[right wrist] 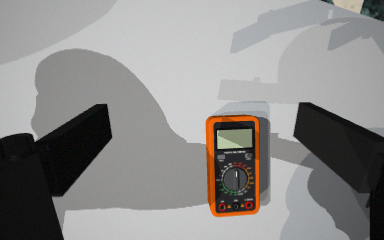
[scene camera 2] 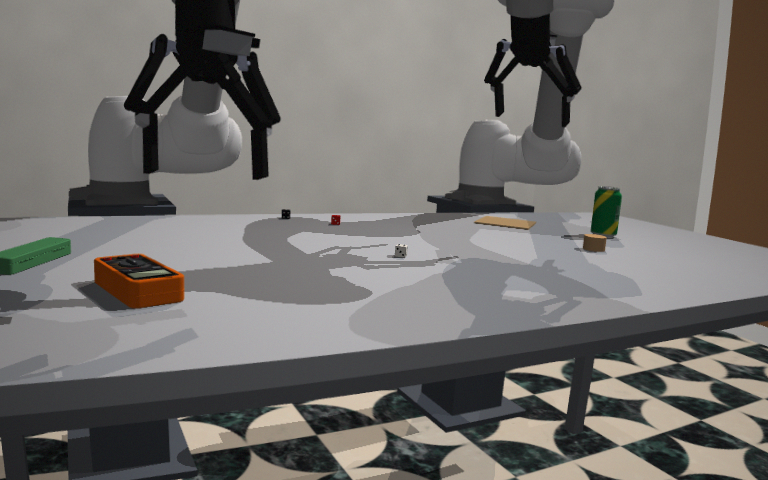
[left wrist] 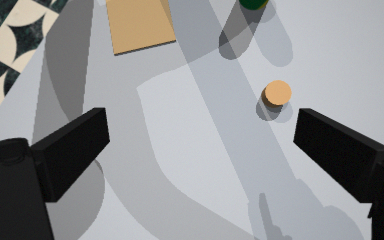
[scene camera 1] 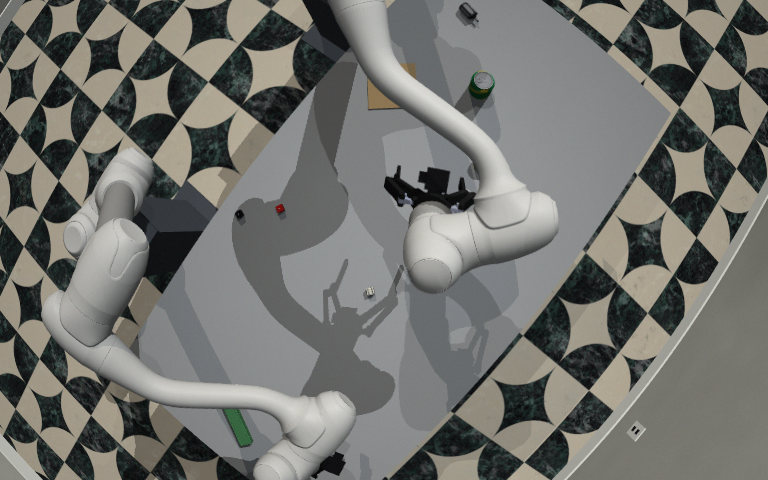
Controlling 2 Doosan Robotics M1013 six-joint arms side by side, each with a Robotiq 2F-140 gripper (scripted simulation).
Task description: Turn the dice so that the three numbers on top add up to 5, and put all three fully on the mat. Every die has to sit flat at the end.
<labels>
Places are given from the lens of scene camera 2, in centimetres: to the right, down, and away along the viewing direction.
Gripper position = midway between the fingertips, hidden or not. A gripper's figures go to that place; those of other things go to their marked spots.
left gripper (scene camera 2: pixel 532 119): 31, -25, 127
right gripper (scene camera 2: pixel 208 174): -21, -8, 74
</labels>
